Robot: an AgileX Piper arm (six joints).
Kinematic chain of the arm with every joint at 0, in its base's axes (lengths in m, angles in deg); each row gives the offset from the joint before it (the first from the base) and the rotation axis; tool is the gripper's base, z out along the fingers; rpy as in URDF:
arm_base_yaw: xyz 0 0 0.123 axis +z
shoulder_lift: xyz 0 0 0 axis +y
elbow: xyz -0.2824 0 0.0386 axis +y
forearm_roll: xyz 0.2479 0 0.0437 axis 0.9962 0 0.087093
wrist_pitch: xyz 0 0 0 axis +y
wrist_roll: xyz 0.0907 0 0.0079 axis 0.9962 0 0.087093
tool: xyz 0 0 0 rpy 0 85 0
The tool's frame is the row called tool.
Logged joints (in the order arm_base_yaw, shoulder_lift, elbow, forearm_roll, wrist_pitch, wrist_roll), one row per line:
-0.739 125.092 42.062 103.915 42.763 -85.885
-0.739 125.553 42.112 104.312 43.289 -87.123
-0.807 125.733 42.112 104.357 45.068 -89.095
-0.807 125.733 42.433 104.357 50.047 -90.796
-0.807 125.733 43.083 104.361 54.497 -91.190
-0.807 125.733 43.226 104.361 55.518 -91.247
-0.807 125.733 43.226 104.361 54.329 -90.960
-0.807 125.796 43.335 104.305 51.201 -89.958
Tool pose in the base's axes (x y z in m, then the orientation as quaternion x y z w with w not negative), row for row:
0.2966 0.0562 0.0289 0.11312 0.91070 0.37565 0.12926
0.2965 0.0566 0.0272 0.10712 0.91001 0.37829 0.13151
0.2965 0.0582 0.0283 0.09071 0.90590 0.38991 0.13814
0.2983 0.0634 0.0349 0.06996 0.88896 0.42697 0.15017
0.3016 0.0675 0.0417 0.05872 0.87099 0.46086 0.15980
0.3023 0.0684 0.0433 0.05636 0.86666 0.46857 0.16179
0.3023 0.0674 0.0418 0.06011 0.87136 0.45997 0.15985
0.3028 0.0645 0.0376 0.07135 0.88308 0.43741 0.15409
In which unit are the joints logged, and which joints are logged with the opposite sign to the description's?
The joints are logged in degrees. Opposite sign: elbow.
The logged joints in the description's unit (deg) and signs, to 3 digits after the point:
-0.739 125.092 -42.062 103.915 42.763 -85.885
-0.739 125.553 -42.112 104.312 43.289 -87.123
-0.807 125.733 -42.112 104.357 45.068 -89.095
-0.807 125.733 -42.433 104.357 50.047 -90.796
-0.807 125.733 -43.083 104.361 54.497 -91.190
-0.807 125.733 -43.226 104.361 55.518 -91.247
-0.807 125.733 -43.226 104.361 54.329 -90.960
-0.807 125.796 -43.335 104.305 51.201 -89.958

